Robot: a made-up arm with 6 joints. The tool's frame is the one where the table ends. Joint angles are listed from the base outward.
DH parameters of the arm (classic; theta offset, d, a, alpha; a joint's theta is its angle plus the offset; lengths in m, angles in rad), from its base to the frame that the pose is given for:
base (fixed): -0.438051 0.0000 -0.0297 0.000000
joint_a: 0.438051 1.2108 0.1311 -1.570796
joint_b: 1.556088 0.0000 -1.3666 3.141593
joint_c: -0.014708 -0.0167 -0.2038 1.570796
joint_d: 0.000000 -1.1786 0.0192 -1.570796
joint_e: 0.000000 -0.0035 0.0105 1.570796
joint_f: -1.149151 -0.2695 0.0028 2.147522
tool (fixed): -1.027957 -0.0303 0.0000 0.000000
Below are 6 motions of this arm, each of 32 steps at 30 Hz.
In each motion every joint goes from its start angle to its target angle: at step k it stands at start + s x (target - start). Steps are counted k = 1, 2, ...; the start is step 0. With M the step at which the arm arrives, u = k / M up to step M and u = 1 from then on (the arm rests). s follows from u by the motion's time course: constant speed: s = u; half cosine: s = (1 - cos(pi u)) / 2; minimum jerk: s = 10 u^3 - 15 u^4 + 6 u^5.
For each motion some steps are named. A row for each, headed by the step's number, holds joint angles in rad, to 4 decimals.
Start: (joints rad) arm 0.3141 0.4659 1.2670 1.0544 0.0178 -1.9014
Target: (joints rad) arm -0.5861 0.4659 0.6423 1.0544 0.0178 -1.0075
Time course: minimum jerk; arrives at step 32
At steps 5, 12, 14, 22, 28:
5: 0.2873 0.4659 1.2484 1.0544 0.0178 -1.8748
12: 0.0664 0.4659 1.0951 1.0544 0.0178 -1.6554
14: -0.0316 0.4659 1.0271 1.0544 0.0178 -1.5581
22: -0.4241 0.4659 0.7547 1.0544 0.0178 -1.1684
28: -0.5716 0.4659 0.6523 1.0544 0.0178 -1.0218

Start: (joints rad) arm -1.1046 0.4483 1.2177 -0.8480 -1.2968 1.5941
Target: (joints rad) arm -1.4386 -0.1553 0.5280 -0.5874 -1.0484 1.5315
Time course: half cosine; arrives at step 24
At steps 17, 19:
17: -1.3733 -0.0372 0.6629 -0.6384 -1.0970 1.5437
19: -1.4041 -0.0929 0.5993 -0.6143 -1.0741 1.5380

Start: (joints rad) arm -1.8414 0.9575 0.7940 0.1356 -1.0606 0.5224
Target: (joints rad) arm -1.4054 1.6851 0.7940 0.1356 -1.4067 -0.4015
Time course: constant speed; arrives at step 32
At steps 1, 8, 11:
1: -1.8278 0.9802 0.7940 0.1356 -1.0714 0.4935
8: -1.7324 1.1394 0.7940 0.1356 -1.1471 0.2914
11: -1.6915 1.2076 0.7940 0.1356 -1.1796 0.2048

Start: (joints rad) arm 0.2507 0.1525 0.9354 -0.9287 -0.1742 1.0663
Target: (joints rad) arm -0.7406 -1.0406 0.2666 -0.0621 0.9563 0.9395
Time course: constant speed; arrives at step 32
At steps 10, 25, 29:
10: -0.0591 -0.2203 0.7264 -0.6579 0.1791 1.0267
25: -0.5238 -0.7796 0.4129 -0.2517 0.7090 0.9672
29: -0.6477 -0.9287 0.3293 -0.1433 0.8503 0.9514

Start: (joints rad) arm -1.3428 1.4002 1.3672 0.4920 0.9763 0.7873
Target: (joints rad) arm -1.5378 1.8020 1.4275 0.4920 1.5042 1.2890
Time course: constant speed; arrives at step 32
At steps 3, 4, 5, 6, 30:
3: -1.3611 1.4379 1.3729 0.4920 1.0258 0.8343
4: -1.3672 1.4504 1.3747 0.4920 1.0423 0.8500
5: -1.3733 1.4630 1.3766 0.4920 1.0588 0.8657
6: -1.3794 1.4755 1.3785 0.4920 1.0753 0.8814
30: -1.5256 1.7769 1.4237 0.4920 1.4712 1.2576

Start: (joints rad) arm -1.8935 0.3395 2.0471 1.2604 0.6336 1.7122
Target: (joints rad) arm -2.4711 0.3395 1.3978 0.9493 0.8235 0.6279
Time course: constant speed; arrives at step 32
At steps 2, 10, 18, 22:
2: -1.9296 0.3395 2.0065 1.2410 0.6455 1.6444
10: -2.0740 0.3395 1.8442 1.1632 0.6929 1.3734
18: -2.2184 0.3395 1.6819 1.0854 0.7404 1.1023
22: -2.2906 0.3395 1.6007 1.0465 0.7642 0.9667

